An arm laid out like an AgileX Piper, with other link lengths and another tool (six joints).
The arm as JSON. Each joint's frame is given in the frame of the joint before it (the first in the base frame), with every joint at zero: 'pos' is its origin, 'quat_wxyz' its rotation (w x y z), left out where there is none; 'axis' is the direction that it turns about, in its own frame. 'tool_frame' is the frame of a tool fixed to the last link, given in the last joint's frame.
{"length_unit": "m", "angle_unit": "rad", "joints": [
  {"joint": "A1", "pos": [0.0, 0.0, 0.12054], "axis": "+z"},
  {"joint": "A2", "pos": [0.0, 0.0, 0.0], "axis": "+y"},
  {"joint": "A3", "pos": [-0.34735, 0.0, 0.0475], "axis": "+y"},
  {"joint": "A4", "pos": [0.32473, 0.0, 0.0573], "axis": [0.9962, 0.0, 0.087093]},
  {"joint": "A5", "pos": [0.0, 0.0, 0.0], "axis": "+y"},
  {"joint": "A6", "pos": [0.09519, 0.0, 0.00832], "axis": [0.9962, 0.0, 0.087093]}
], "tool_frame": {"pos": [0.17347, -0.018, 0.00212], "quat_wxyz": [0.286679, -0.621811, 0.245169, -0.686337]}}
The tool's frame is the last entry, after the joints.
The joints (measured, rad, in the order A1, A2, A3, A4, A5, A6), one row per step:
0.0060, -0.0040, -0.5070, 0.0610, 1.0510, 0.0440
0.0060, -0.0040, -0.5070, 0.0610, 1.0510, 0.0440
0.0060, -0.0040, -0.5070, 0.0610, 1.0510, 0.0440
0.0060, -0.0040, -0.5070, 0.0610, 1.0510, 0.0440
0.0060, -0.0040, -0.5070, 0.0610, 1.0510, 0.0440
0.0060, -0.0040, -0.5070, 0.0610, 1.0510, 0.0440
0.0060, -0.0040, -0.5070, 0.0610, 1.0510, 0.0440
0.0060, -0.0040, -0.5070, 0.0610, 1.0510, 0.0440
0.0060, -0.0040, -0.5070, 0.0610, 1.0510, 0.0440
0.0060, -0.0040, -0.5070, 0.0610, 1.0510, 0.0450
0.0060, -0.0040, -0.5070, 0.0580, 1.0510, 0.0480
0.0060, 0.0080, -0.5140, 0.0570, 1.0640, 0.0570
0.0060, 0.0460, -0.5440, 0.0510, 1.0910, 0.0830
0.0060, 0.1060, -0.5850, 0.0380, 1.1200, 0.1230
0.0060, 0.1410, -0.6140, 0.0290, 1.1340, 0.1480
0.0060, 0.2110, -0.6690, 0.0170, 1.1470, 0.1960
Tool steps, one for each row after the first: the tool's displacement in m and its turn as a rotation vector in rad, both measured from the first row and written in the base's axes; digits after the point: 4 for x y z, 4 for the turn. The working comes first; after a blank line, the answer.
Tool pose at each row, in the base's axes (x y z in m, rotation vector in rad; the steps are taken from these numbers as rounded here):
0.1435, -0.0019, 0.2451, -2.1110, 0.8888, -1.3015
0.1435, -0.0019, 0.2451, -2.1110, 0.8888, -1.3015
0.1435, -0.0019, 0.2451, -2.1110, 0.8888, -1.3015
0.1435, -0.0019, 0.2451, -2.1110, 0.8888, -1.3015
0.1435, -0.0019, 0.2451, -2.1110, 0.8888, -1.3015
0.1435, -0.0019, 0.2451, -2.1110, 0.8888, -1.3015
0.1435, -0.0019, 0.2451, -2.1110, 0.8888, -1.3015
0.1435, -0.0019, 0.2451, -2.1110, 0.8888, -1.3015
0.1435, -0.0019, 0.2451, -2.1110, 0.8888, -1.3015
0.1435, -0.0019, 0.2450, -2.1103, 0.8898, -1.3010
0.1435, -0.0026, 0.2450, -2.1097, 0.8935, -1.3023
0.1426, -0.0026, 0.2435, -2.1191, 0.9089, -1.2820
0.1414, -0.0035, 0.2462, -2.1329, 0.9484, -1.2423
0.1421, -0.0060, 0.2506, -2.1493, 1.0097, -1.1904
0.1431, -0.0078, 0.2562, -2.1510, 1.0447, -1.1687
0.1486, -0.0100, 0.2691, -2.1419, 1.1068, -1.1328

0.0000, 0.0000, 0.0000, 0.0000, 0.0000, 0.0000
0.0000, 0.0000, 0.0000, 0.0000, 0.0000, 0.0000
0.0000, 0.0000, 0.0000, 0.0000, 0.0000, 0.0000
0.0000, 0.0000, 0.0000, 0.0000, 0.0000, 0.0000
0.0000, 0.0000, 0.0000, 0.0000, 0.0000, 0.0000
0.0000, 0.0000, 0.0000, 0.0000, 0.0000, 0.0000
0.0000, 0.0000, 0.0000, 0.0000, 0.0000, 0.0000
0.0000, 0.0000, 0.0000, 0.0000, 0.0000, 0.0000
0.0000, 0.0000, -0.0001, 0.0009, 0.0001, -0.0005
0.0000, -0.0007, -0.0001, 0.0011, 0.0002, -0.0035
-0.0009, -0.0007, -0.0016, 0.0078, 0.0187, -0.0074
-0.0021, -0.0016, 0.0011, 0.0246, 0.0550, -0.0217
-0.0014, -0.0041, 0.0055, 0.0475, 0.1046, -0.0479
-0.0004, -0.0059, 0.0111, 0.0610, 0.1253, -0.0654
0.0051, -0.0081, 0.0240, 0.0915, 0.1545, -0.0972

